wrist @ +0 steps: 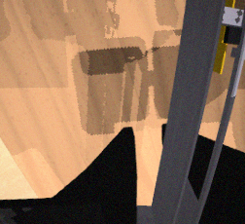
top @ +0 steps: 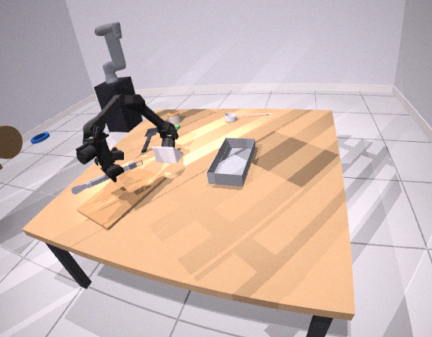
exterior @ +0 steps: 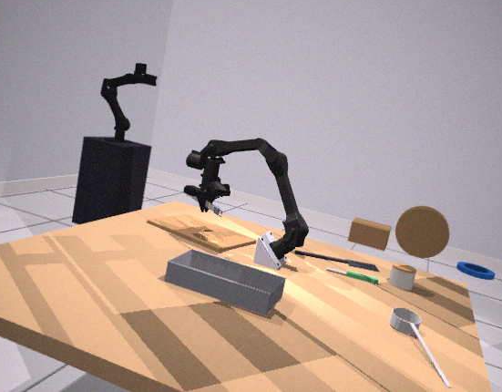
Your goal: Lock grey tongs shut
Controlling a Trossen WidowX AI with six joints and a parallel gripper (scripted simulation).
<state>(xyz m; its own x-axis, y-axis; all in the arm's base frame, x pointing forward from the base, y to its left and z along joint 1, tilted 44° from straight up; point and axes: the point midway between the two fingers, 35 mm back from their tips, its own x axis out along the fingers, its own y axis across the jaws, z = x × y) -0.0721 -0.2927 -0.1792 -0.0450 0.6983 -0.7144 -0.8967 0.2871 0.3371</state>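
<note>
The wooden board lies 70 mm below my gripper tip and 10 mm to the left of it. The rest, counted from my gripper tip: black spatula 530 mm to the left, 170 mm behind, 80 mm below; green-handled tool 580 mm to the left, 70 mm below, 30 mm behind; roasting tin 440 mm ahead, 310 mm to the left, 50 mm below.
</note>
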